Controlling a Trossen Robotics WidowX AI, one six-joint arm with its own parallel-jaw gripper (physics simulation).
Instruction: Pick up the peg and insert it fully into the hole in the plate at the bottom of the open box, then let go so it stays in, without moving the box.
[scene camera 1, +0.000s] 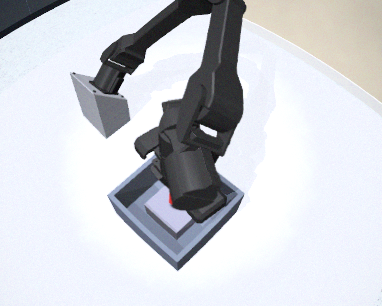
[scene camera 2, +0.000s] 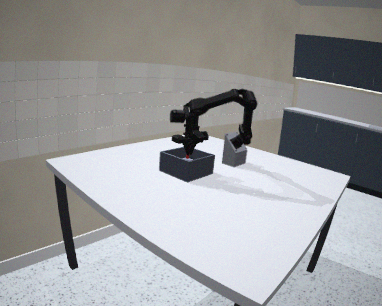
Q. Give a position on a blue-grey box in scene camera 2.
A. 170, 162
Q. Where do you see a blue-grey box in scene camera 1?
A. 128, 198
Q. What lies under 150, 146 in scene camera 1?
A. My gripper.
